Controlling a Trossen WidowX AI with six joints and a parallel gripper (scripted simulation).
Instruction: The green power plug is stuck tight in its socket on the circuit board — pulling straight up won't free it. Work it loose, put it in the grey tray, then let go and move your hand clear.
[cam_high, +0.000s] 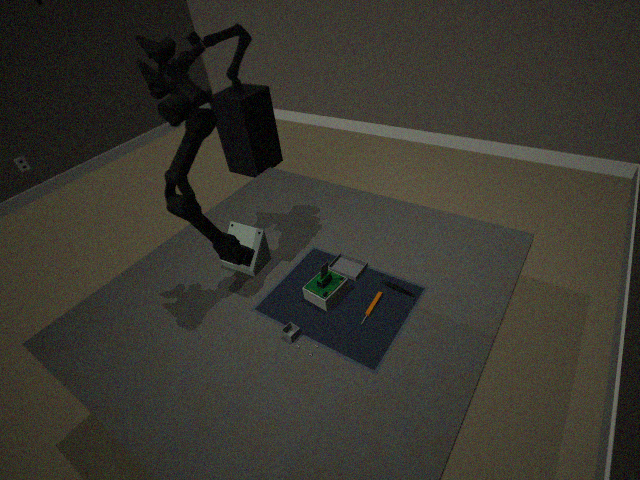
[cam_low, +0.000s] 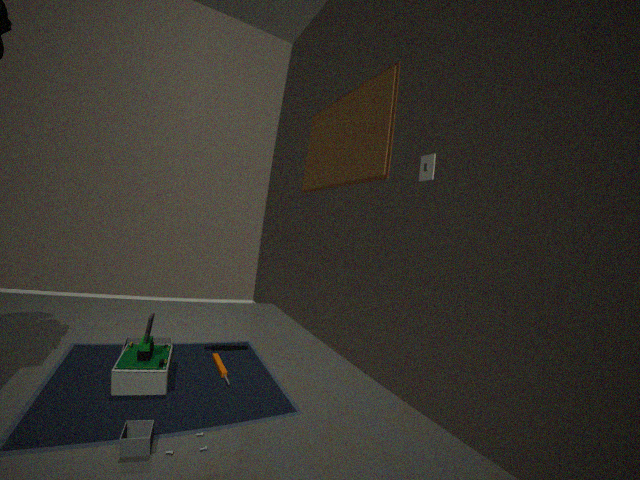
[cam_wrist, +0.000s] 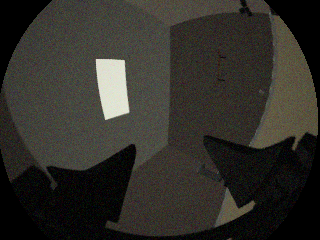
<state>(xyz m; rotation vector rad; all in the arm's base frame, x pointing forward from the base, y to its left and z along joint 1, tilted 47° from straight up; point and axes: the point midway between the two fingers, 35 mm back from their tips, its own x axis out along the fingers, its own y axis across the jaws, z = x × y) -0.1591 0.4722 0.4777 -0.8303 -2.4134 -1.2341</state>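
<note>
My gripper tip is now 480 mm short of the green power plug, 50 mm to the right of it and 680 mm above it. The rest, counted from my gripper tip: blue mat (530 mm ahead, 50 mm to the left, 770 mm below).
</note>
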